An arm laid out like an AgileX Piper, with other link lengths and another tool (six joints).
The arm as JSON. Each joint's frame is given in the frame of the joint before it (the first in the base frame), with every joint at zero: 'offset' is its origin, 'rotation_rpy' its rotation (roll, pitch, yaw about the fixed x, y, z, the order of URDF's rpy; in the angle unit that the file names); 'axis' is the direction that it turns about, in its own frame. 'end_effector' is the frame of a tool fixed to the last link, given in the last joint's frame.
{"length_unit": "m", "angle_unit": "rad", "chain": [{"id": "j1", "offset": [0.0, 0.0, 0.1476], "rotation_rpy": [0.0, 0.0, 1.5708], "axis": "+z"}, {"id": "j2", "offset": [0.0, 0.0, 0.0], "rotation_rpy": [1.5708, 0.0, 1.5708], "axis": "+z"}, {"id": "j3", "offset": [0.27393, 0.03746, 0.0], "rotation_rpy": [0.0, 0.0, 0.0], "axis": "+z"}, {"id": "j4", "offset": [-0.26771, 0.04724, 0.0], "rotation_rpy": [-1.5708, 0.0, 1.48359], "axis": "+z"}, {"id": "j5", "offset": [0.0, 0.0, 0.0], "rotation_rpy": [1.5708, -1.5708, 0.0], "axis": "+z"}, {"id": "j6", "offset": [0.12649, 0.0, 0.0], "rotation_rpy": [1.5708, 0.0, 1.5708], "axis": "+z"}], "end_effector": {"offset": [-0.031, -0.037, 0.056], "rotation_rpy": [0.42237, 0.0, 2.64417]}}
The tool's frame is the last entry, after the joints.
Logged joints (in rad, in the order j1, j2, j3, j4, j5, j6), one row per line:
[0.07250, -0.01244, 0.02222, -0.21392, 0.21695, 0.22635]
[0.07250, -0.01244, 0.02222, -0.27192, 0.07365, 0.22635]
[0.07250, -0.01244, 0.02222, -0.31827, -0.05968, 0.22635]
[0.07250, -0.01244, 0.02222, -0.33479, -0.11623, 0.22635]
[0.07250, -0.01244, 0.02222, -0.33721, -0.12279, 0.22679]
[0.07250, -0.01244, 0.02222, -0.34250, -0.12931, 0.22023]
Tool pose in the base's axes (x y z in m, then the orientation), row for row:
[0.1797, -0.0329, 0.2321, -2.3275, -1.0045, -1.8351]
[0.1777, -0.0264, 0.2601, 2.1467, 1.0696, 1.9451]
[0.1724, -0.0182, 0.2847, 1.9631, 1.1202, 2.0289]
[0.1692, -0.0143, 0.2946, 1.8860, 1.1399, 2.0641]
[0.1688, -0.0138, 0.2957, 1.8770, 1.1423, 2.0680]
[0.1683, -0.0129, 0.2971, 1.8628, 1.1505, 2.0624]
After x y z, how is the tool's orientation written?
As a rotation vector, in radians.
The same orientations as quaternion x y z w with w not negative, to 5 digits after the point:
[-0.74371, -0.32097, -0.58637, 0.00604]
[0.69492, 0.34625, 0.62966, 0.02679]
[0.64546, 0.36832, 0.66709, 0.05213]
[0.62346, 0.37682, 0.68233, 0.06105]
[0.62086, 0.37784, 0.68404, 0.06206]
[0.61793, 0.38164, 0.68414, 0.06682]

